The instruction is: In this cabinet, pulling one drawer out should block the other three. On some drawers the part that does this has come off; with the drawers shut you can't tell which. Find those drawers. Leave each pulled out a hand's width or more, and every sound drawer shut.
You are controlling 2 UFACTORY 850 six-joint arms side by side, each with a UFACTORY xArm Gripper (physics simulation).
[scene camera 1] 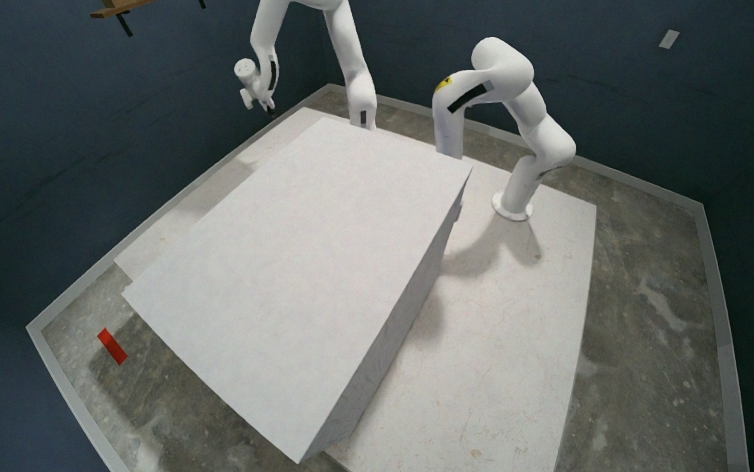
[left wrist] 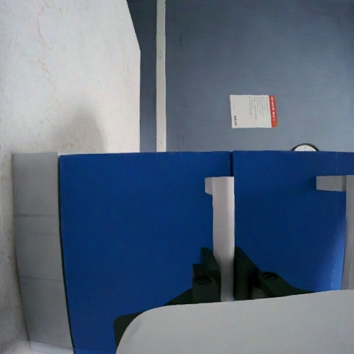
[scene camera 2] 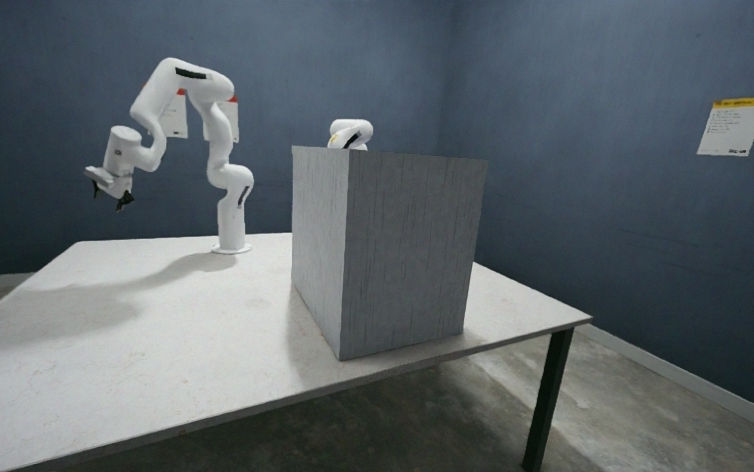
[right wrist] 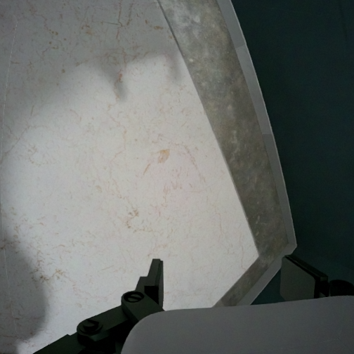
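The grey cabinet has its back and side toward the scene cameras, so its drawer fronts are hidden there. In the left wrist view, turned sideways, the bottom drawer's blue front looks flush with the blue front of the drawer above it; both look shut. The other two drawers do not show. My left gripper is shut on the bottom drawer's pale handle; the scene views hide it behind the cabinet. My right gripper is open and empty, raised beyond the cabinet, away from the drawers.
The cabinet stands on the white table, near one table edge. The left arm reaches down close to the drawer side. The right arm's base stands on the table beyond the cabinet. A blue-grey wall rises behind.
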